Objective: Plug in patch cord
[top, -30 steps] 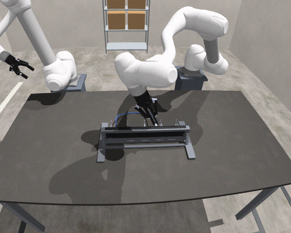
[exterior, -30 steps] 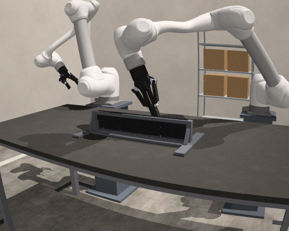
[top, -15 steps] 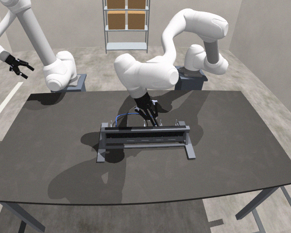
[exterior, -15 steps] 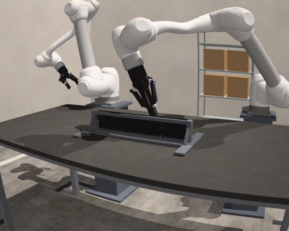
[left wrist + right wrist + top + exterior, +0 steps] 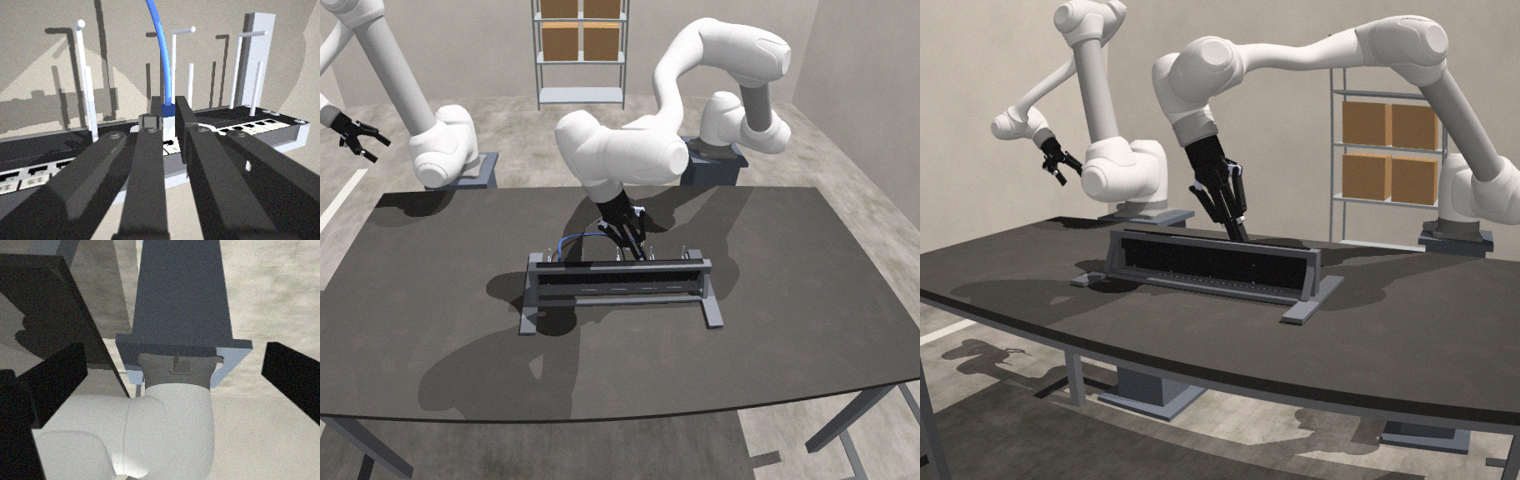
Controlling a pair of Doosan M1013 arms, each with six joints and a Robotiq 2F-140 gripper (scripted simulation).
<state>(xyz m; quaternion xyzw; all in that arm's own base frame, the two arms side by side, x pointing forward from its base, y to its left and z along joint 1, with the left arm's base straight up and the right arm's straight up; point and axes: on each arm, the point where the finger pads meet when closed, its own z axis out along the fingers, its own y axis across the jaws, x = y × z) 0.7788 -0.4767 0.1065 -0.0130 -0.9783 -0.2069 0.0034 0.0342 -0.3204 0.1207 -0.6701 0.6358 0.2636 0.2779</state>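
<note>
My left hand is 3 cm above the white plug, 2 cm short of it and 1 cm to the right of it.
</note>
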